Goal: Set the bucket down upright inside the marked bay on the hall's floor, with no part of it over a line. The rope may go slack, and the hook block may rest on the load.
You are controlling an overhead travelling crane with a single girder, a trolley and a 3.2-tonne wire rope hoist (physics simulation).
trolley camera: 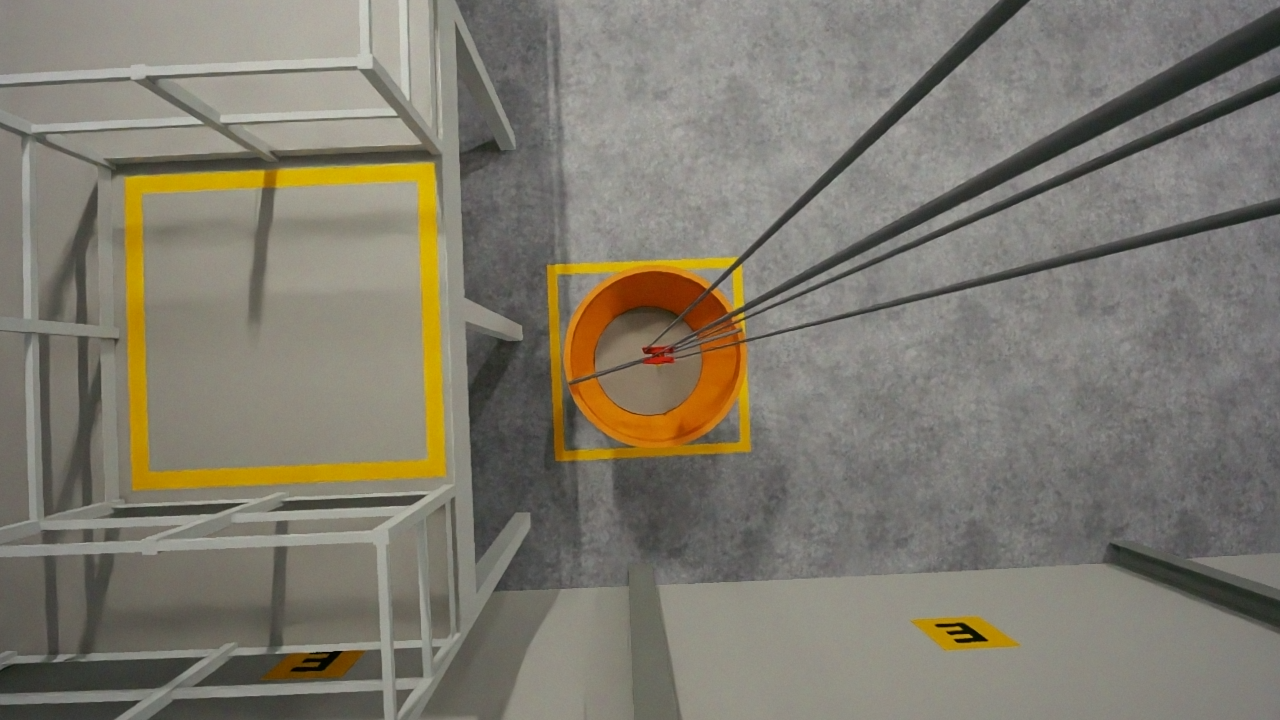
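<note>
An orange bucket [586, 335], open at the top with a pale grey bottom, appears upright within the yellow outline of the marked bay [554, 376] on the hall's floor. Its rim reaches over part of the bay's right line in this view. Whether its base touches the floor or hangs a little above it, I cannot tell. My red hook block [657, 355] is over the middle of the bucket, with thin lines running from it to the left and right of the rim; the hook holds the bucket by these. The ropes look straight. The hook itself is hidden under the block.
A raised pale platform with white railings [383, 617] is at the left, bearing a larger yellow square [431, 313]. Its supports reach towards the bay's left side. A wall with grey columns [651, 644] and a yellow sign [993, 632] runs along the bottom.
</note>
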